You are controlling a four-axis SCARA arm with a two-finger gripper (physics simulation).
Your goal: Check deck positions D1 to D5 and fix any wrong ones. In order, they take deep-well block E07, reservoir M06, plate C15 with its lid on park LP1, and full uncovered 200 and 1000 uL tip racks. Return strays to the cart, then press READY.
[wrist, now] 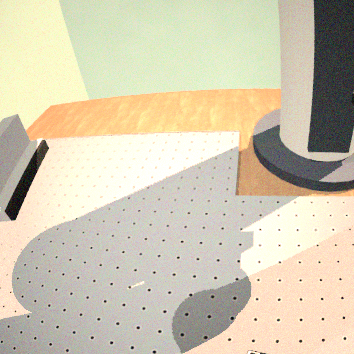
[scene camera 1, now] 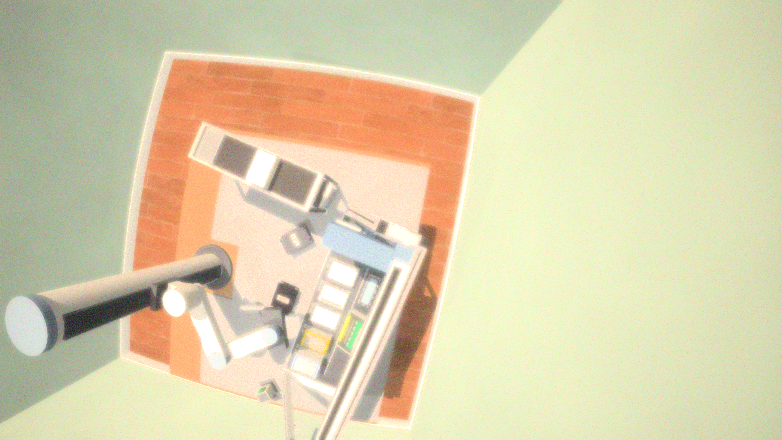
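Note:
Three white-topped pieces of labware (scene camera 1: 343,272) (scene camera 1: 333,295) (scene camera 1: 325,317) stand in a row on the deck in the scene view; their labels are too small to read. A yellow-rimmed rack (scene camera 1: 315,340) and a pale blue-white rack (scene camera 1: 306,363) continue the row. Behind them are a pale blue piece (scene camera 1: 369,290), a yellow and green block (scene camera 1: 349,331) and a dark grey position (scene camera 1: 335,366). My gripper (scene camera 1: 283,331) is open and hangs left of the deck, apart from the labware. One finger shows at the wrist view's left edge, with nothing against its black pad.
A long bench unit (scene camera 1: 260,166) with dark and white panels stands at the upper left. A grey block (scene camera 1: 296,239) and a black block (scene camera 1: 284,298) stand left of the deck. A small box with green (scene camera 1: 267,390) is below. The arm's column (scene camera 1: 131,290) (wrist: 297,75) rises at the left.

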